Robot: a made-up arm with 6 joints.
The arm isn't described. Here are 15 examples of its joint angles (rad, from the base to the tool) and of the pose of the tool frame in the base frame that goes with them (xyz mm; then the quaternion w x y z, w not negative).
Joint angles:
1: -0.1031 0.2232 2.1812 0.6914 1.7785 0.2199
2: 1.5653 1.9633 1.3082 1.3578 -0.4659 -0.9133
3: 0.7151 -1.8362 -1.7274 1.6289 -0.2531 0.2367
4: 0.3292 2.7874 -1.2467 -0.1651 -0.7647 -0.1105
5: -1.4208 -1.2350 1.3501 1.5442 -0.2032 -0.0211
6: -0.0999 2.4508 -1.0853 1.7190 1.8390 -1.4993
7: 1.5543 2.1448 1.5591 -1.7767 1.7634 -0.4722
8: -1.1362 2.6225 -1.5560 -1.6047 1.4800 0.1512
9: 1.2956 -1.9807 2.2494 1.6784 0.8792 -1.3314
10: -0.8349 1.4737 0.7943 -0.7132 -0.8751 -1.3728
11: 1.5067 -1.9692 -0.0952 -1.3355 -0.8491 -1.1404
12: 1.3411 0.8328 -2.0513 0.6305 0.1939 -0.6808
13: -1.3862 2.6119 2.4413 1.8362 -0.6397 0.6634
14: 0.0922 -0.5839 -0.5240 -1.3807 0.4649 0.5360
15: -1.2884 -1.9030 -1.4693 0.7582 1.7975 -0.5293
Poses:
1: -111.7 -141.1 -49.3 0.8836 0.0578 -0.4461 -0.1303
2: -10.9 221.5 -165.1 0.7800 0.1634 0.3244 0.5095
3: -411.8 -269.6 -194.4 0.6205 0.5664 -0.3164 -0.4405
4: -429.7 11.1 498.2 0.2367 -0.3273 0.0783 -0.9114
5: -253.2 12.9 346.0 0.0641 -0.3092 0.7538 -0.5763
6: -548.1 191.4 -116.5 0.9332 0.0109 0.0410 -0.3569
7: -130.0 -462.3 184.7 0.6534 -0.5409 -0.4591 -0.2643
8: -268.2 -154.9 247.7 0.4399 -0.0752 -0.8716 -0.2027
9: 9.2 204.5 -103.9 0.1271 0.4957 0.1070 -0.8524
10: -726.4 222.3 72.5 0.1529 0.1415 0.1347 0.9687
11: -500.1 -61.5 -186.6 0.4218 -0.1373 0.8760 0.1892
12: 109.9 -377.4 78.4 0.0179 -0.6716 0.7308 0.1210
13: -21.9 25.2 -105.1 0.7332 0.4401 0.5184 -0.0024
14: -143.8 -79.2 -372.7 0.5919 0.2511 0.6631 0.3832
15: -159.3 612.5 125.0 0.1165 0.0758 -0.6053 0.7837
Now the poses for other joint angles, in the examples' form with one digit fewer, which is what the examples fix.
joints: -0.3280 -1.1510 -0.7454 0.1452 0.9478 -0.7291
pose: -291 565 -15 0.447 0.684 -0.061 0.573
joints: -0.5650 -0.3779 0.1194 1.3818 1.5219 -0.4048
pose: -136 405 264 0.302 0.728 -0.549 0.276
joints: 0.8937 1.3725 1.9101 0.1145 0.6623 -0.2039
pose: 163 -209 -9 0.882 0.290 -0.280 0.246
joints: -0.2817 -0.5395 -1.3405 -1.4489 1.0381 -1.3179
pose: 59 28 -131 0.860 -0.094 -0.340 0.370
